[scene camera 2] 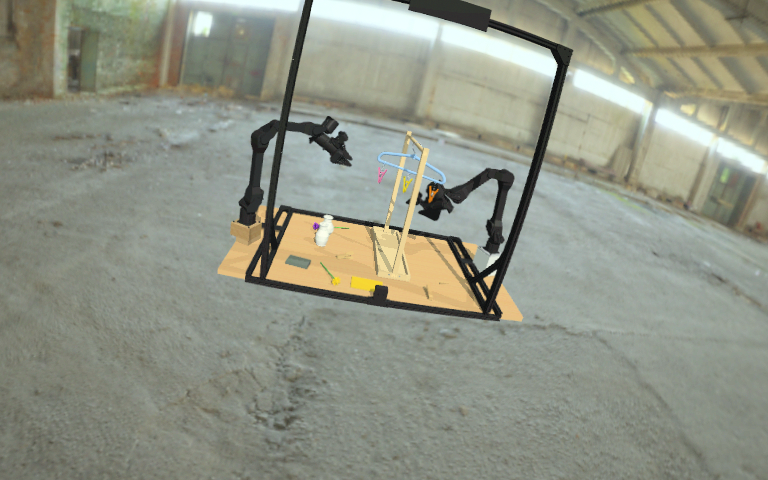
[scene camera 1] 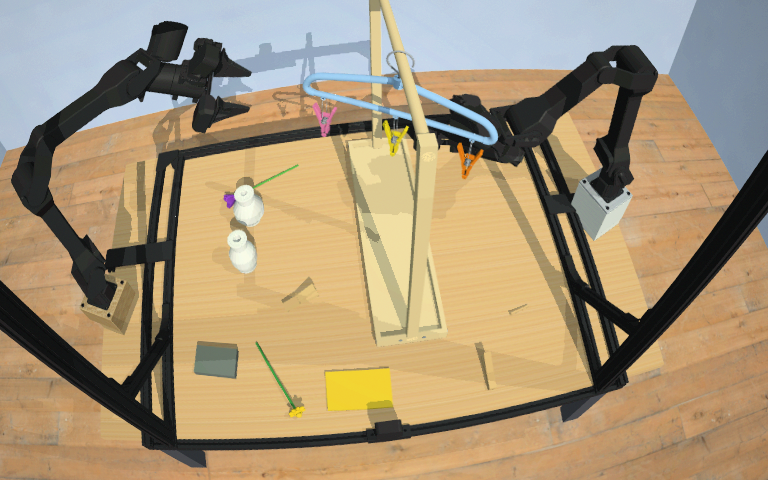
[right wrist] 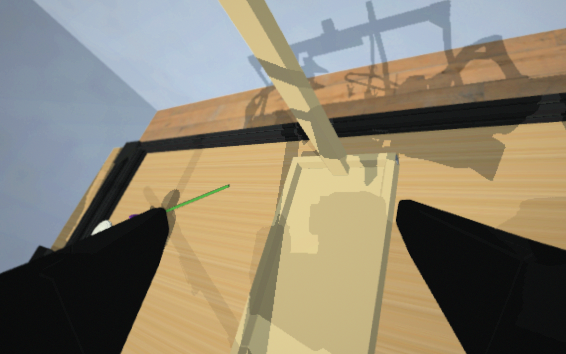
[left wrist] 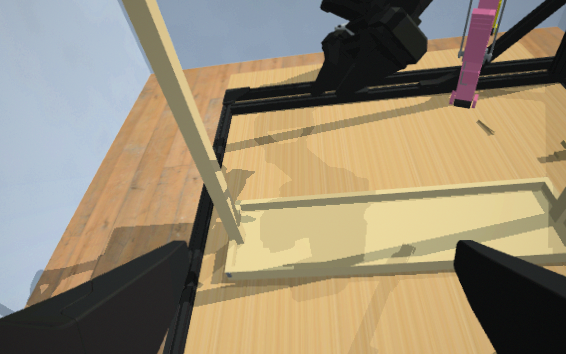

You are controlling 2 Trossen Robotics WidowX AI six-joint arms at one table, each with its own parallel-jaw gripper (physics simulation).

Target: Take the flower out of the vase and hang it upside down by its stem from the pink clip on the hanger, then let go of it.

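Where they show: left gripper, fingertip midpoint: (scene camera 2: 351, 162) (scene camera 1: 250, 91) (left wrist: 320, 253); right gripper, fingertip midpoint: (right wrist: 284, 215) (left wrist: 323, 95); left arm's base, origin of the base link: (scene camera 2: 246, 222) (scene camera 1: 102, 294); right arm's base, origin of the base link: (scene camera 2: 491, 250) (scene camera 1: 606, 188).
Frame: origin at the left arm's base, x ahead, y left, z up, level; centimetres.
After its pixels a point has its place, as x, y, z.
Two white vases stand at the left of the table, a back vase (scene camera 1: 249, 210) @[26.8, 29.1, -1.7] (right wrist: 102, 227) @[24.8, 32.0, 1.5] and a front vase (scene camera 1: 243, 258) @[29.7, 17.7, -1.7] (scene camera 2: 322, 235) @[29.4, 17.2, -2.3]. A purple flower (scene camera 1: 228, 199) @[19.3, 32.8, -4.6] (scene camera 2: 316, 226) @[19.5, 32.6, -5.8] lies behind the back vase, its green stem pointing right. A yellow flower (scene camera 1: 296, 412) @[48.2, -9.6, -5.3] (scene camera 2: 335, 280) @[48.0, -9.8, -5.6] lies near the front edge. The pink clip (scene camera 1: 324, 118) @[45.7, 30.2, 27.8] (scene camera 2: 381, 174) @[46.0, 30.0, 27.9] (left wrist: 475, 60) @[44.8, 30.3, 27.6] hangs empty from the blue hanger (scene camera 1: 345, 76) @[50.0, 29.5, 38.6] (scene camera 2: 394, 154) @[49.7, 29.4, 38.0]. My left gripper (scene camera 1: 249, 90) @[30.0, 34.7, 28.3] (left wrist: 320, 253) @[30.0, 34.7, 28.3] is open and empty, raised left of the pink clip. My right gripper (right wrist: 284, 215) @[60.1, 45.0, 13.3] is open and empty behind the hanger's right end, partly hidden in scene camera 1.
The hanger's wooden stand (scene camera 1: 421, 237) @[65.2, 10.6, 28.3] rises mid-table. A yellow clip (scene camera 1: 394, 138) @[57.7, 28.4, 27.3] and an orange clip (scene camera 1: 467, 161) @[69.5, 26.4, 27.3] also hang there. A grey-green block (scene camera 1: 216, 360) @[29.5, -3.7, -6.2] and a yellow sheet (scene camera 1: 359, 389) @[58.0, -1.4, -7.1] lie at the front. Black frame bars (scene camera 1: 271, 443) @[44.5, -16.8, -8.3] surround the table.
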